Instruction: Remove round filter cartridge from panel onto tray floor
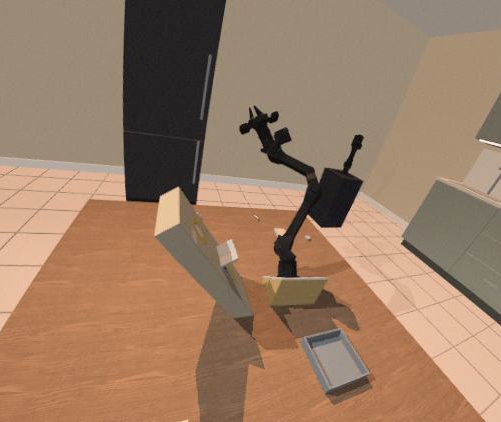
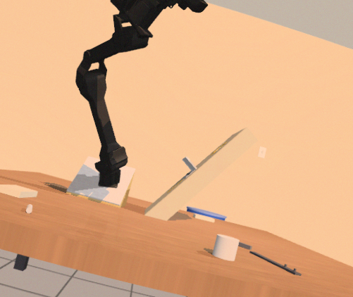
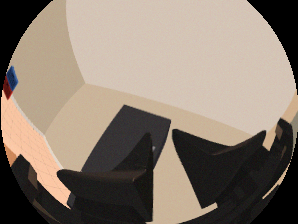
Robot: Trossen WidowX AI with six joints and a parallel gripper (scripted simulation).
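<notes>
Right now my gripper tip is 54 cm to the right of the filter cartridge, 32 cm above it and 28 cm short of it. Round my gripper tip: peg (58 cm below, 16 cm behind, 3 cm to the left); tray (84 cm to the left, 58 cm below, 11 cm behind).
</notes>
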